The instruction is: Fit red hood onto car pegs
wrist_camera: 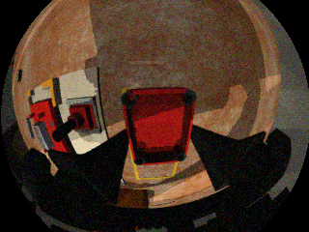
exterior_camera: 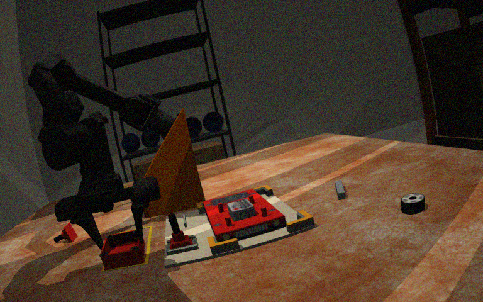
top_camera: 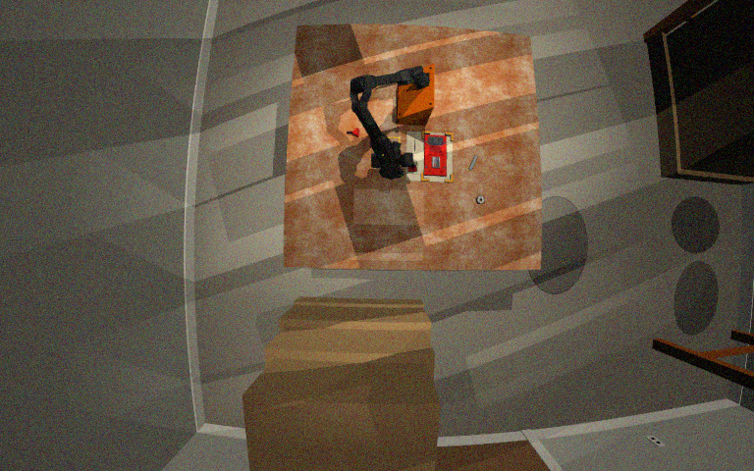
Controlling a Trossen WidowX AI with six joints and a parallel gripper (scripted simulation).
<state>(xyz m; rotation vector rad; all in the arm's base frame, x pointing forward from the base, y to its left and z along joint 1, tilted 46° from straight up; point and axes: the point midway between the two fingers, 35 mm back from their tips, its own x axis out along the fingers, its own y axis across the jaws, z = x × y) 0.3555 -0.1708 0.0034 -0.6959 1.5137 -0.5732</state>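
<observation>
Now: the red hood 1 cm below my gripper tip. The rest, counted from my gripper tip: grey bar (41 cm to the left, 4 cm behind, 1 cm below); grey engine block (22 cm to the left, 2 cm behind, 1 cm above); black post (10 cm to the left, 2 cm above, 1 cm ahead).
</observation>
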